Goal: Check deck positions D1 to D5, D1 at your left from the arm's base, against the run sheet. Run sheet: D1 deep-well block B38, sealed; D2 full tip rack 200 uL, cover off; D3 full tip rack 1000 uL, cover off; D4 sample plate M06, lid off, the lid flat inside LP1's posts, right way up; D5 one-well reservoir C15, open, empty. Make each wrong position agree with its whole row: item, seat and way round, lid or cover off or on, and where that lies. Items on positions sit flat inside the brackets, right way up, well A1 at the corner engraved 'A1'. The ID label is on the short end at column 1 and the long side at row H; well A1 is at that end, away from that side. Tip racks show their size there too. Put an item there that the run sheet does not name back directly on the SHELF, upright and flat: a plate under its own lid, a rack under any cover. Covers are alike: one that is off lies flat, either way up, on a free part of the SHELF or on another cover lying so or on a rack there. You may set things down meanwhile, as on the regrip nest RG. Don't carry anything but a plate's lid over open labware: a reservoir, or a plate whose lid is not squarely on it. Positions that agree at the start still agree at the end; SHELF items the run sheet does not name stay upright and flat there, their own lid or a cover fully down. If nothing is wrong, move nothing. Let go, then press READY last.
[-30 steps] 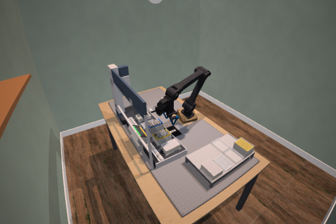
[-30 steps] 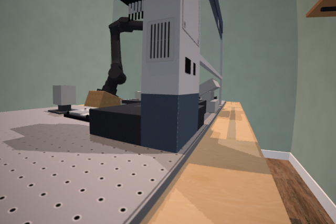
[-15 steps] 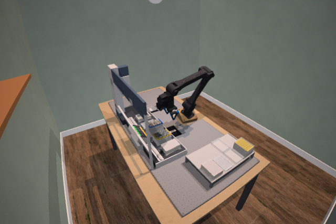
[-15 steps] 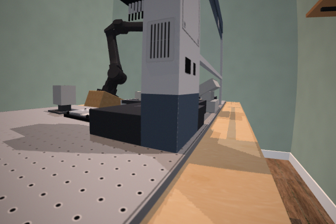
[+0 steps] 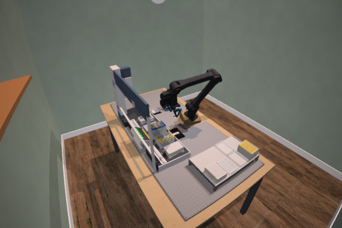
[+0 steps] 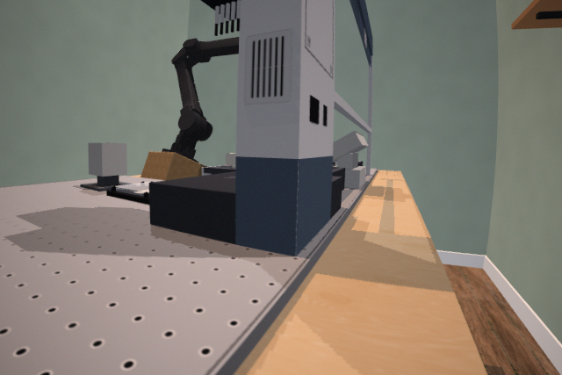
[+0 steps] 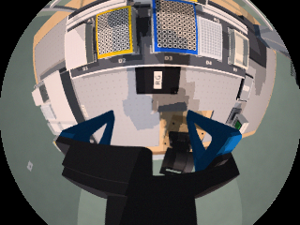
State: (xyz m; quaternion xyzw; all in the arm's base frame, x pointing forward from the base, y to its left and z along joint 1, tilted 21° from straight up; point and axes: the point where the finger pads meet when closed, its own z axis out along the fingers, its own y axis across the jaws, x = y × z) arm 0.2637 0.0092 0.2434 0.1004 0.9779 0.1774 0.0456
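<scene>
The white block lies 160 mm ahead of my hand, 180 mm to the left of it and 160 mm below it. The rest, counted from my hand: yellow-framed tip rack 150 mm ahead, 60 mm to the left, 140 mm below; then gantry beam 300 mm ahead, 140 mm to the right, 270 mm above; then blue-framed tip rack 130 mm ahead, 60 mm to the right, 120 mm below.
</scene>
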